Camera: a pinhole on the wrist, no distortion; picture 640 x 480 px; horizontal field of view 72.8 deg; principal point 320.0 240.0 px. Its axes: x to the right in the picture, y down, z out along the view. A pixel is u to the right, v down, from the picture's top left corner.
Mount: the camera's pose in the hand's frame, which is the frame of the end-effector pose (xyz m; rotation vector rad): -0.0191 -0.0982 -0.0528 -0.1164 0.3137 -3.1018
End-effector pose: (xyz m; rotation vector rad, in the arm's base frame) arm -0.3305 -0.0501 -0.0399 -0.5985 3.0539 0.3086
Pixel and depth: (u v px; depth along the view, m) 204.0 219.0 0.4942
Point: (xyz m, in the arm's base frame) -0.4161 -0.1764 -0.4968
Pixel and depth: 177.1 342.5 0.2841
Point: -0.3434 -0.2437 -0.2868
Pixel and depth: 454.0 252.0 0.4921
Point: -0.1376 -0.1095 -0.5013
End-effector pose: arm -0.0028 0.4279 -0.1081 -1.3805 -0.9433 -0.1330
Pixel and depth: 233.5 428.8 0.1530
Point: -0.1409 0.4617 0.0474
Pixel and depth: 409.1 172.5 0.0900
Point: -0.1026 0.4235 -0.0523
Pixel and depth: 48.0 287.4 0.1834
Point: -0.0770 0.5377 0.0660
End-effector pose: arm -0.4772 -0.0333 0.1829 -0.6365 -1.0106 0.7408
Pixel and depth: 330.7 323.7 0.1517
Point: -0.5235 -0.1240 0.3330
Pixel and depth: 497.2 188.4 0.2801
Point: -0.6982 -0.1659 0.3144
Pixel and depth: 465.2 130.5 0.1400
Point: -0.5587 -0.1204 0.2629
